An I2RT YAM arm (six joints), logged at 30 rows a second.
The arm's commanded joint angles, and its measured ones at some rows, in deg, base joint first. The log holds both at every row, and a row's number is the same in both.
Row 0, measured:
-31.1, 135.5, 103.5, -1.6, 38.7, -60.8
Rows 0 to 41, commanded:
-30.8, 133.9, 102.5, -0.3, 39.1, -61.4
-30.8, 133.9, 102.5, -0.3, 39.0, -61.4
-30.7, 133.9, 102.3, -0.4, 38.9, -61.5
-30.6, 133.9, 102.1, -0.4, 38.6, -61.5
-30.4, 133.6, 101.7, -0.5, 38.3, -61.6
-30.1, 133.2, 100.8, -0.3, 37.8, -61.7
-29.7, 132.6, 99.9, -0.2, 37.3, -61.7
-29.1, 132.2, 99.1, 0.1, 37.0, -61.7
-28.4, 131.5, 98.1, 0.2, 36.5, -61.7
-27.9, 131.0, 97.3, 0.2, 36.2, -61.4
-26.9, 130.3, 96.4, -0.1, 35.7, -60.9
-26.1, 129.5, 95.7, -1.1, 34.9, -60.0
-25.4, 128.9, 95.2, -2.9, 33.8, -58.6
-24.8, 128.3, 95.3, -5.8, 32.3, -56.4
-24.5, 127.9, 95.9, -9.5, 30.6, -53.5
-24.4, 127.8, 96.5, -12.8, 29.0, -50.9
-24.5, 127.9, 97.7, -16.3, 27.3, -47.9
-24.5, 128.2, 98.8, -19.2, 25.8, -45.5
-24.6, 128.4, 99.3, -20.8, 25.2, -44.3
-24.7, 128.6, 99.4, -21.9, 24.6, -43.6
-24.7, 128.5, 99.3, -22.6, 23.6, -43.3
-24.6, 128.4, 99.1, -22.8, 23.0, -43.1
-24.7, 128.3, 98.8, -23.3, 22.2, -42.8
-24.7, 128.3, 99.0, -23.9, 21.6, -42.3
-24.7, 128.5, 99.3, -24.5, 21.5, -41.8
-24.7, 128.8, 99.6, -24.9, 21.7, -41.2
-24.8, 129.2, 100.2, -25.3, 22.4, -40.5
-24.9, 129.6, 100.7, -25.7, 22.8, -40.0
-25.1, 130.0, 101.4, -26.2, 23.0, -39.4
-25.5, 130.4, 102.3, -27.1, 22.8, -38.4
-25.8, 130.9, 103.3, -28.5, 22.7, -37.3
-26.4, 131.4, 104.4, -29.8, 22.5, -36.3
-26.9, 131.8, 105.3, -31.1, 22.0, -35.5
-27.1, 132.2, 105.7, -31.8, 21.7, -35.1
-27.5, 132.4, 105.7, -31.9, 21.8, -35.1
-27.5, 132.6, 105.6, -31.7, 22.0, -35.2
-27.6, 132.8, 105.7, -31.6, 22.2, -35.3
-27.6, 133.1, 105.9, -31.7, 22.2, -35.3
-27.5, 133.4, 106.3, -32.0, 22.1, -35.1
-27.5, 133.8, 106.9, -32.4, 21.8, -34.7
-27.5, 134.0, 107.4, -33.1, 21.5, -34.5
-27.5, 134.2, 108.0, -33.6, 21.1, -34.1
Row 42, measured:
-27.4, 132.4, 106.1, -29.7, 21.9, -36.1
